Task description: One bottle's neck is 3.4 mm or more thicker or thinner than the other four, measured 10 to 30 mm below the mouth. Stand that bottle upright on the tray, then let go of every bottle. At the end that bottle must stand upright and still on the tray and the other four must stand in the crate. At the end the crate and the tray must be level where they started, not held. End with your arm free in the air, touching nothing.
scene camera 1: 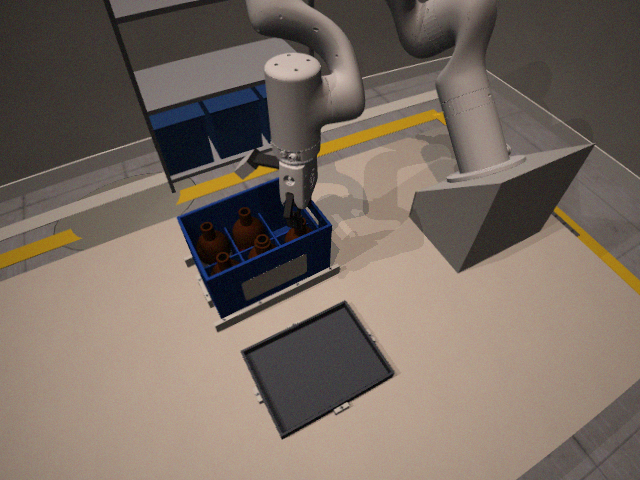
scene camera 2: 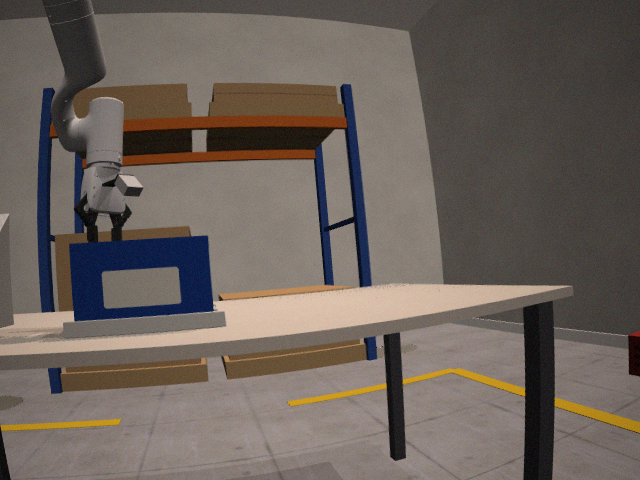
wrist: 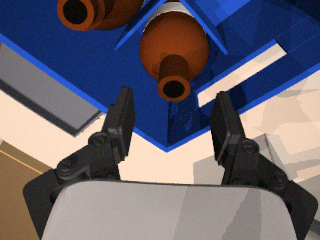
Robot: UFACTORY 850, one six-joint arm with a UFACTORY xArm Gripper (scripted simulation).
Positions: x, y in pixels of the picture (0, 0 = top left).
Scene:
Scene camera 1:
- my gripper: 299, 215
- crate: 244, 284
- dark tray: 307, 369
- bottle: 212, 242
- pale base rail: 292, 290
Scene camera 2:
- crate: 164, 276
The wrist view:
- my gripper: 173, 103
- crate: 91, 64

